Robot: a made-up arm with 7 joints.
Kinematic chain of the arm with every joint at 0, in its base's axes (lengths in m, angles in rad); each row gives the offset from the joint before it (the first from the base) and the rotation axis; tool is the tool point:
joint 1: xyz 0 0 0.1 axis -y
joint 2: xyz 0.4 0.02 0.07 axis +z
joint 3: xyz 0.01 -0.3 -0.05 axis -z
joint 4: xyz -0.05 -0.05 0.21 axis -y
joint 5: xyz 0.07 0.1 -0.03 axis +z
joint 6: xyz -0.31 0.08 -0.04 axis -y
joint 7: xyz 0.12 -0.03 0 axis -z
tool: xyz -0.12 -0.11 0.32
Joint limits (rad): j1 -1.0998..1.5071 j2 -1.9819..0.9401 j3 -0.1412..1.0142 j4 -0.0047..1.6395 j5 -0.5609..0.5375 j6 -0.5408..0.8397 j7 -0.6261..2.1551
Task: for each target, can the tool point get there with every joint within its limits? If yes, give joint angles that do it. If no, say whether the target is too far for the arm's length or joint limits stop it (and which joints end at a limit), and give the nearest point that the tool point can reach.
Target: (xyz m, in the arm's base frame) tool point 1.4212 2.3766 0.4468
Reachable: no: too far | nearest point 0.5042 0.6354 0.2230 | short by 1.981 m
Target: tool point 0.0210 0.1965 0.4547
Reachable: yes | joints 1.1127 0.5822 0.9123 1.1119 -0.3191 0.1775 1.5119
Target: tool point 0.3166 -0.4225 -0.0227
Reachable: yes | joints -0.2298 0.7178 0.2803 1.3892 0.3271 0.2388 0.4033
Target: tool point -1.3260 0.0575 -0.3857
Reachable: no: joint limits stop it (at a limit: joint 3, joint 4, joint 5, joint 7) | nearest point -0.5013 0.0422 -0.0836 | short by 0.878 m
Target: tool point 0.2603 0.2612 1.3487
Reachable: no: joint limits stop it (at a limit: joint 3, joint 4, joint 5, joint 6, joint 7) | nearest point 0.1724 0.1321 0.9268 | short by 0.450 m
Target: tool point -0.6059 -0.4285 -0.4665
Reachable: no: joint limits stop it (at a limit: joint 1, joint 3, joint 4, joint 5, joint 6) | nearest point -0.4128 -0.2767 -0.1383 | short by 0.410 m
